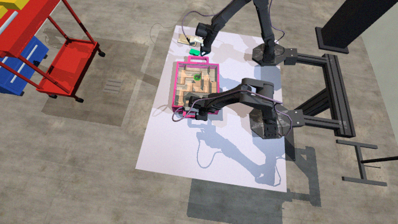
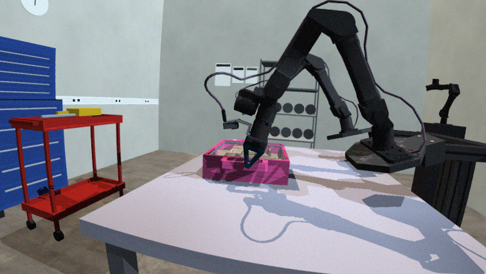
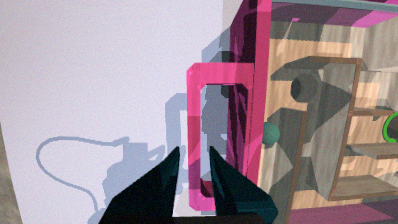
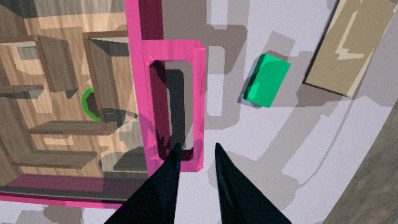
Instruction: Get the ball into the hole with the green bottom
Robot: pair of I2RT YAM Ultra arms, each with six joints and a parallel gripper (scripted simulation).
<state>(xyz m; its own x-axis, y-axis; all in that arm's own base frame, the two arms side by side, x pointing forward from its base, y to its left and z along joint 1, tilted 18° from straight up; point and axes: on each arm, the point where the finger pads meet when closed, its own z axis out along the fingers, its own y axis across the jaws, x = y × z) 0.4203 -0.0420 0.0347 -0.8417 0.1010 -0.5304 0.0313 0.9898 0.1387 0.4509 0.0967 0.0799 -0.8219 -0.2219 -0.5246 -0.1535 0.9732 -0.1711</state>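
Now: the green block 70 mm ahead of my right hand, 100 mm to the right of it and 110 mm below it. Round my right hand: beige card (140 mm ahead, 230 mm to the right, 120 mm below); then pink-framed maze board (230 mm to the left, 80 mm below).
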